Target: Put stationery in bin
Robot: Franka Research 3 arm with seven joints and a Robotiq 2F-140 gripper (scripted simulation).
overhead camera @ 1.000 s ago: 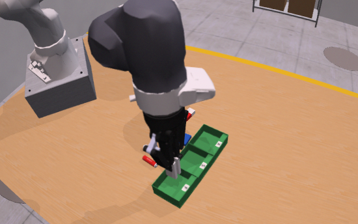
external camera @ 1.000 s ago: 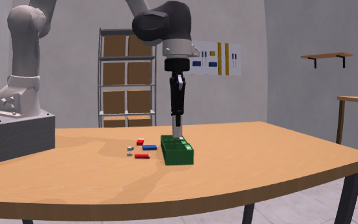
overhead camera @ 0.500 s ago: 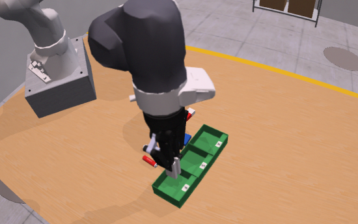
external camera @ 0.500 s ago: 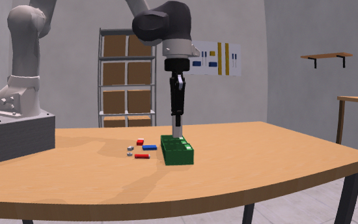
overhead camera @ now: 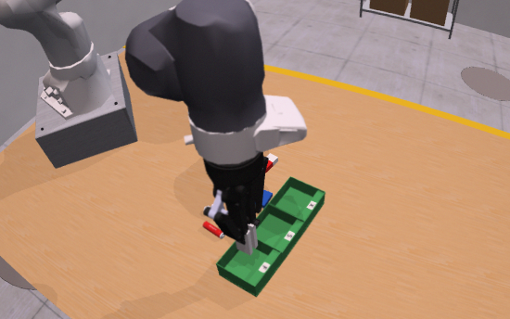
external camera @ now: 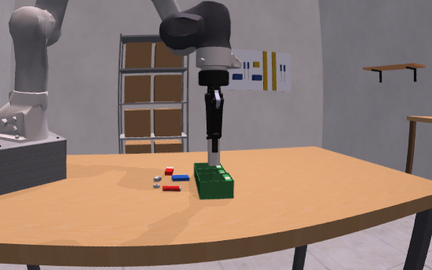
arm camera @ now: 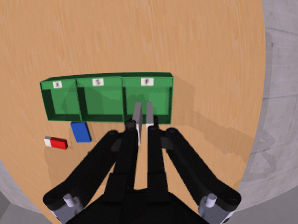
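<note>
Right now the green three-compartment bin is 20 mm ahead of my hand, 80 mm to the left of it and 90 mm below it. From my hand the other things lie so: flat blue block (60 mm behind, 160 mm to the left, 100 mm below); red cylinder (100 mm behind, 50 mm to the left, 100 mm below); metal nut (140 mm behind, 90 mm to the left, 110 mm below).
</note>
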